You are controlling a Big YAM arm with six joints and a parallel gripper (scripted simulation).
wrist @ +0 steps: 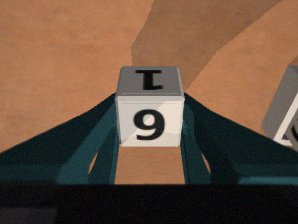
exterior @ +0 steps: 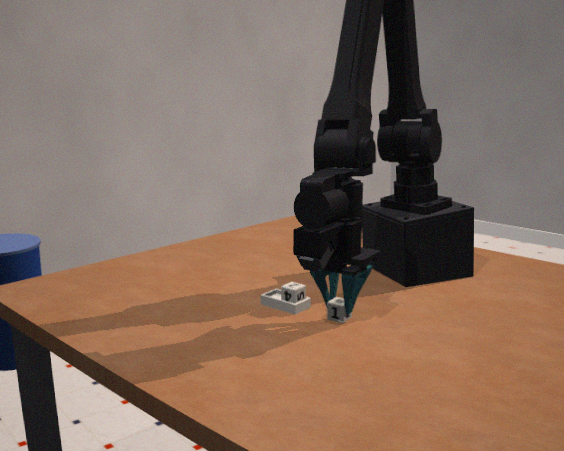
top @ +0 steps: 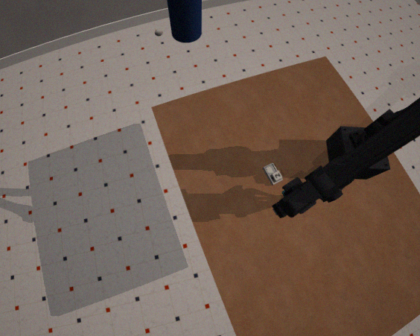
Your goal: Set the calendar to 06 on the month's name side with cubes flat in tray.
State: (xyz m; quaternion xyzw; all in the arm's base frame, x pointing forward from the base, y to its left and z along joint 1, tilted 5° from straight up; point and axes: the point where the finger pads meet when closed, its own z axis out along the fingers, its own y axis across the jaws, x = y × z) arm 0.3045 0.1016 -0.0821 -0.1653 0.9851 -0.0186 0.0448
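Now: the white digit cube 10 mm below my hand. Also, from my hand: white tray (110 mm to the right, 20 mm below, 20 mm ahead).
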